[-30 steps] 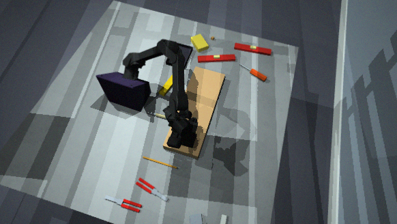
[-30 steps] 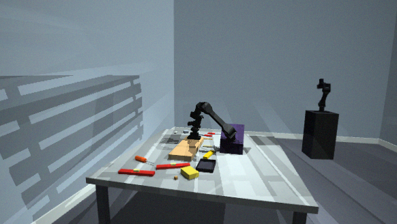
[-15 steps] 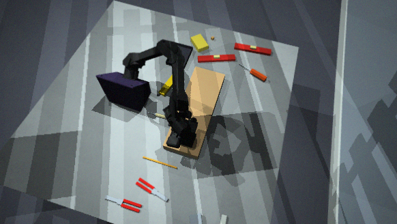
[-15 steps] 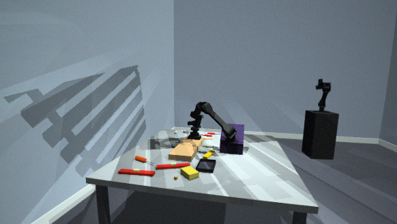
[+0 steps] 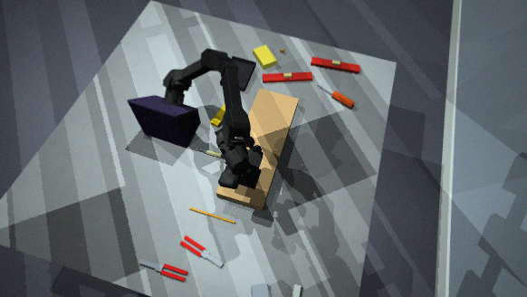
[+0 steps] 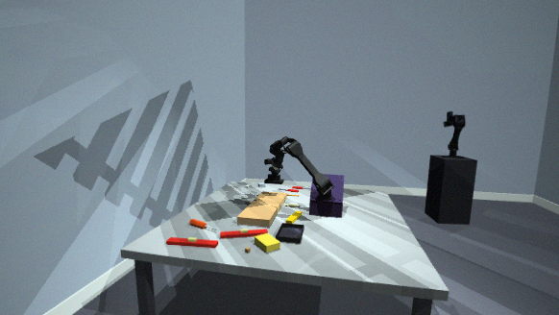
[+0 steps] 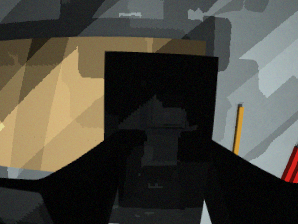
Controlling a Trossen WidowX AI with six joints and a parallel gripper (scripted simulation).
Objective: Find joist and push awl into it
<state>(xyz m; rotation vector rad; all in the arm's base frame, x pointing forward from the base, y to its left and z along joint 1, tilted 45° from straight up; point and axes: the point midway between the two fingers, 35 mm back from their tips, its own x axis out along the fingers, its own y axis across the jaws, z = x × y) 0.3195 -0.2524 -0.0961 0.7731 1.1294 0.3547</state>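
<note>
Now: gripper tip 550 mm to the right of the tray, 150 mm past it and 130 mm above it. Round my gripper tip: awl: 180 mm behind, 140 mm below, 130 mm to the left; stud finder: 20 mm above, 10 mm ahead; pencil: 140 mm below, 120 mm to the right, 90 mm behind.
</note>
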